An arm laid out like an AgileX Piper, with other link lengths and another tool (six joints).
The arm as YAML. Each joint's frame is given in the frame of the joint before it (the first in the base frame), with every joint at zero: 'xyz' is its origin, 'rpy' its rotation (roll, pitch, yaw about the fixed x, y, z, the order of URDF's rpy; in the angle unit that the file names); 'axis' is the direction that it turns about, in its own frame. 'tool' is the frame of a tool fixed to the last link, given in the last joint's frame.
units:
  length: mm
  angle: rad
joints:
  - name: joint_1
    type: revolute
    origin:
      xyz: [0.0, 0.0, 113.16]
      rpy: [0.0, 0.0, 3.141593]
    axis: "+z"
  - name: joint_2
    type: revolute
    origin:
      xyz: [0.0, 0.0, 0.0]
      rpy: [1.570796, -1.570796, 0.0]
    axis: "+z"
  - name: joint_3
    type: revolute
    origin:
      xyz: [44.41, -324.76, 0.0]
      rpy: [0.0, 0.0, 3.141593]
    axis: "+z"
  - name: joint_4
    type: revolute
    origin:
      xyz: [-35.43, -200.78, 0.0]
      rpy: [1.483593, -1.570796, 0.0]
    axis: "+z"
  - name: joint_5
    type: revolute
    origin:
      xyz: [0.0, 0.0, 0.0]
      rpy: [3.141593, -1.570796, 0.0]
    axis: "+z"
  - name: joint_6
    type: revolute
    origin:
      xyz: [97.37, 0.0, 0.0]
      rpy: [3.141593, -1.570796, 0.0]
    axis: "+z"
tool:
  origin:
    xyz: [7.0, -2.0, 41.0]
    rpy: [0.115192, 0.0, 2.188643]
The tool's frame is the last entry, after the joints.
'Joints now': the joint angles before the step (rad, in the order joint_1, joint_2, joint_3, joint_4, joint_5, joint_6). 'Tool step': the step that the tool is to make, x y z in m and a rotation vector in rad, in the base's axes. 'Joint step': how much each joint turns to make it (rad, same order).
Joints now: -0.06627 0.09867 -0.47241 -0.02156 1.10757 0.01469
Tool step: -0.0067 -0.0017 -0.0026 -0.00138 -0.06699 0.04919
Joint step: 0.05042 -0.06690 0.00015 -0.00022 -0.00020 0.00192
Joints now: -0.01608 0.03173 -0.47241 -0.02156 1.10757 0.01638
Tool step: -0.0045 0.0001 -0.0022 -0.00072 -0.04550 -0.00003
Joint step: -0.00018 -0.04680 -0.00011 0.00017 0.00140 -0.00017
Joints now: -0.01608 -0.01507 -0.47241 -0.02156 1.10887 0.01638
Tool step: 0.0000 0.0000 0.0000 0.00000 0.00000 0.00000
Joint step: 0.00000 0.00000 0.00000 0.00000 0.00000 0.00000
